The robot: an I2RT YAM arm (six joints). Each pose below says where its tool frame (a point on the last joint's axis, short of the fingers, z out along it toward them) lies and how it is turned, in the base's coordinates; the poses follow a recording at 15 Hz.
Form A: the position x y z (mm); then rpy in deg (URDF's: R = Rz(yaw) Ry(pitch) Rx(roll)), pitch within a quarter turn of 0, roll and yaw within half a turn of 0.
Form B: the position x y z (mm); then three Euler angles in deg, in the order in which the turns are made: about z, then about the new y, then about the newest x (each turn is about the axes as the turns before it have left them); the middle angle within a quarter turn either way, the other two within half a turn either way. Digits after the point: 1 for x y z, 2 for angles.
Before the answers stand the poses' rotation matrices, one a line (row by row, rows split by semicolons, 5 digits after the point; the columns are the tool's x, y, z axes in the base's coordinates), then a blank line. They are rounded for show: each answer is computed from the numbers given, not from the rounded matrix.
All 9 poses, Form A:
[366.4 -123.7 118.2 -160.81 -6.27 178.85]
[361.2 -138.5 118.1 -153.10 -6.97 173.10]
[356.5 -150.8 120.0 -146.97 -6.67 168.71]
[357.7 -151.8 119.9 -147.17 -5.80 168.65]
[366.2 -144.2 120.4 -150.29 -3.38 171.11]
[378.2 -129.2 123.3 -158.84 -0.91 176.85]
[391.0 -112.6 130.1 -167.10 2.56 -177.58]
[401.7 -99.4 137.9 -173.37 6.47 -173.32]
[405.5 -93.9 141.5 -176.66 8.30 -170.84]
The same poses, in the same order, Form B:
-0.99382 -0.01694 -0.10972; 0.01995 0.94496 -0.32657; 0.10921 -0.32674 -0.93878
-0.98542 0.05263 -0.16179; 0.11925 0.89193 -0.43616; 0.12135 -0.44909 -0.88521
-0.97401 0.10205 -0.20221; 0.19445 0.83456 -0.51547; 0.11615 -0.54139 -0.83271
-0.97542 0.11165 -0.18995; 0.19579 0.83463 -0.51483; 0.10106 -0.53937 -0.83598
-0.98627 0.10535 -0.12718; 0.15427 0.86263 -0.48174; 0.05896 -0.49475 -0.86703
-0.99836 0.04552 -0.03462; 0.05494 0.93148 -0.35961; 0.01588 -0.36093 -0.93246
-0.99811 -0.03120 0.05293; -0.04218 0.97431 -0.22121; -0.04467 -0.22303 -0.97379
-0.98689 -0.10262 0.12460; -0.11558 0.98808 -0.10165; -0.11268 -0.11472 -0.98699
-0.97691 -0.15062 0.15155; -0.15752 0.98691 -0.03458; -0.14436 -0.05765 -0.98784

[366.4 -123.7 118.2 178.85 -6.27 -160.81]
[361.2 -138.5 118.1 173.10 -6.97 -153.10]
[356.5 -150.8 120.0 168.71 -6.67 -146.97]
[357.7 -151.8 119.9 168.65 -5.80 -147.17]
[366.2 -144.2 120.4 171.11 -3.38 -150.29]
[378.2 -129.2 123.3 176.85 -0.91 -158.84]
[391.0 -112.6 130.1 -177.58 2.56 -167.10]
[401.7 -99.4 137.9 -173.32 6.47 -173.37]
[405.5 -93.9 141.5 -170.84 8.30 -176.66]

